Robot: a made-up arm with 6 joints.
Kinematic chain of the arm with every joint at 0, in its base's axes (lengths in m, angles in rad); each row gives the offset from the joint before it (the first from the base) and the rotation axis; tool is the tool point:
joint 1: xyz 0 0 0.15 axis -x
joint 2: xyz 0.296 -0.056 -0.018 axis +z
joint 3: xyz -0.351 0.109 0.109 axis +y
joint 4: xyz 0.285 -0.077 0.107 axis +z
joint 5: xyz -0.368 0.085 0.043 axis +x
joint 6: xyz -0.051 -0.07 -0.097 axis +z
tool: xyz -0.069 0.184 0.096
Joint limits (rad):
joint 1: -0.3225..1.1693
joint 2: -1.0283..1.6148
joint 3: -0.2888..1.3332
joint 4: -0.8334..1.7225
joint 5: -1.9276..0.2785
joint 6: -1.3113..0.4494
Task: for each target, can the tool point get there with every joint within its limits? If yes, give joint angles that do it. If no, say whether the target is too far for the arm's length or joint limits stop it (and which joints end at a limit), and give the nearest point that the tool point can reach.
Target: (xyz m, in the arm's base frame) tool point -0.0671 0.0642 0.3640
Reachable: yes | joints 0.8390 -0.3747 0.1326 1.1860 -0.5373 -0.9856
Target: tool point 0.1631 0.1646 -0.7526
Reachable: no: joint limits stop it (at a limit: joint 1, joint 2, joint 3, joint 6) | nearest point 0.1863 0.3278 -0.3544 | short by 0.431 m
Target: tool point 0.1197 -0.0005 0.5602
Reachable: yes | joints 0.9747 0.8113 0.5350 0.8047 -0.1950 -0.9825
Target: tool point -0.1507 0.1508 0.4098
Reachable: yes | joints 0.9657 0.4812 0.7274 0.1779 -0.5545 -0.2686
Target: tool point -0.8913 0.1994 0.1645
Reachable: no: joint limits stop it (at a limit: joint 1, joint 3, joint 5, joint 6) | nearest point -0.3885 0.1716 0.2082 | short by 0.505 m
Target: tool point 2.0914 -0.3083 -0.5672
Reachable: no: too far | nearest point 0.8370 -0.1584 -0.0957 | short by 1.348 m
